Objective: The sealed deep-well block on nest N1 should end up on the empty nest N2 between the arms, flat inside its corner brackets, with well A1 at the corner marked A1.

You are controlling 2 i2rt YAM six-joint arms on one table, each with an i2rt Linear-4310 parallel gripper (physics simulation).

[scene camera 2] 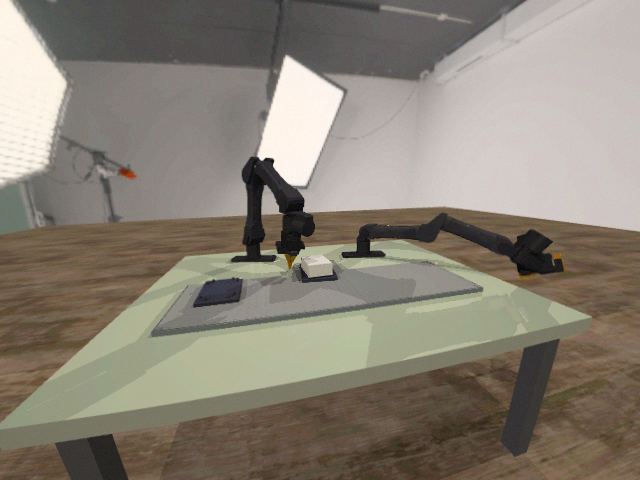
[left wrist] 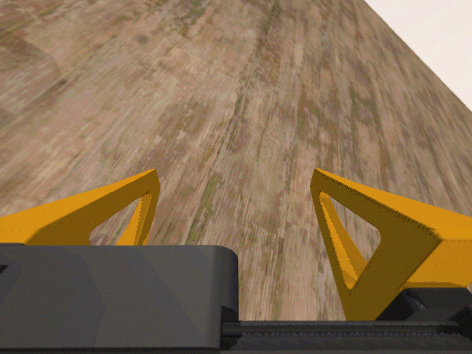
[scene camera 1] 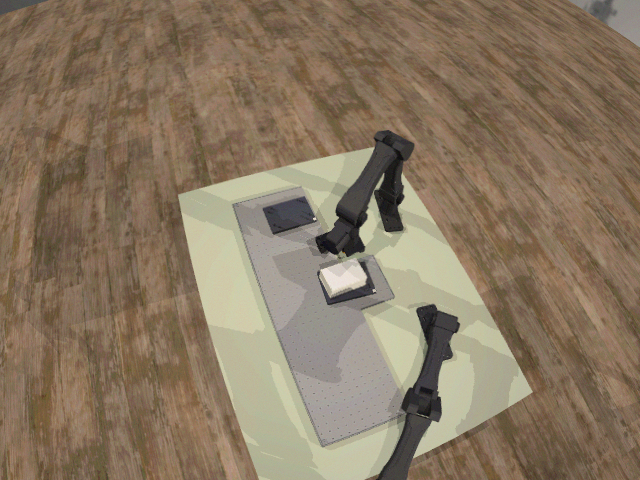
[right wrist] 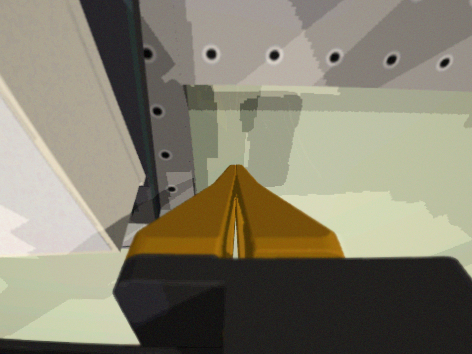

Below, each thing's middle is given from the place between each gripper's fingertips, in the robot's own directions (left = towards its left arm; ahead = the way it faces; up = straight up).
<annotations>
Right now my left hand is 50 mm past the white block (scene camera 1: 343,277), 900 mm to the left of it and 50 mm below it.
The white block lies 50 mm ahead of my right hand, 100 mm to the left of it and 20 mm above it.
</annotations>
